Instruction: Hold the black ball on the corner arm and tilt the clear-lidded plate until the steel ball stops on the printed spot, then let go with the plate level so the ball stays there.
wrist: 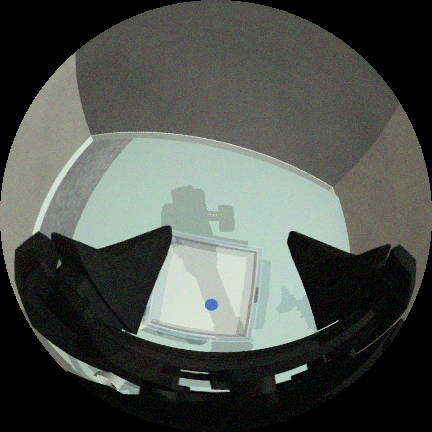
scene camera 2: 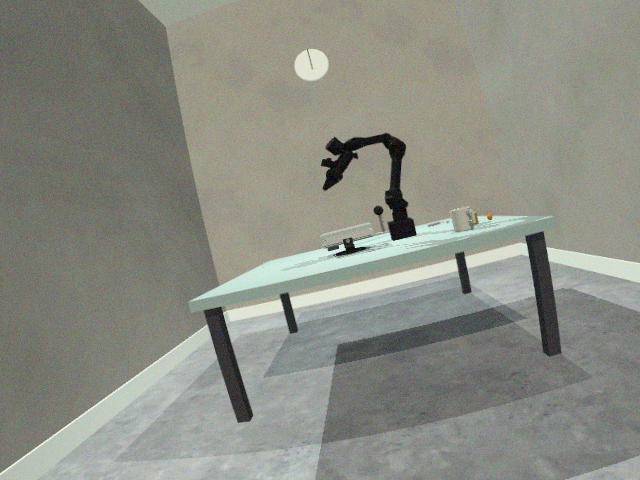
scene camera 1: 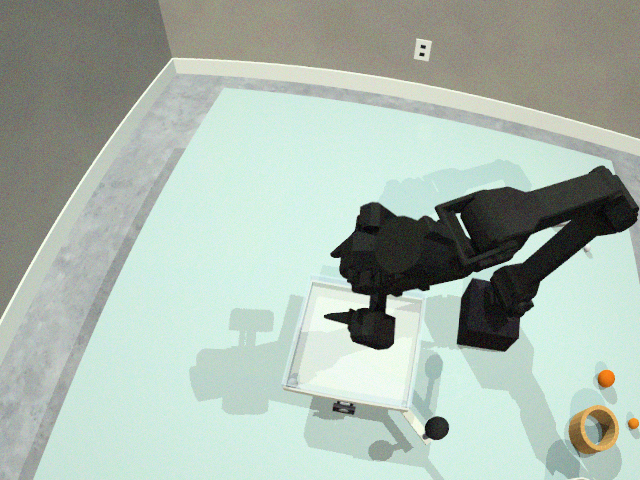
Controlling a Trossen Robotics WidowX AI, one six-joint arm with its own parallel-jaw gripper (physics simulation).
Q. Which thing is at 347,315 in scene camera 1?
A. My gripper.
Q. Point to a small black bracket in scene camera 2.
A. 349,246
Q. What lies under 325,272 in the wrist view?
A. My gripper.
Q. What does my gripper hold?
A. Nothing.
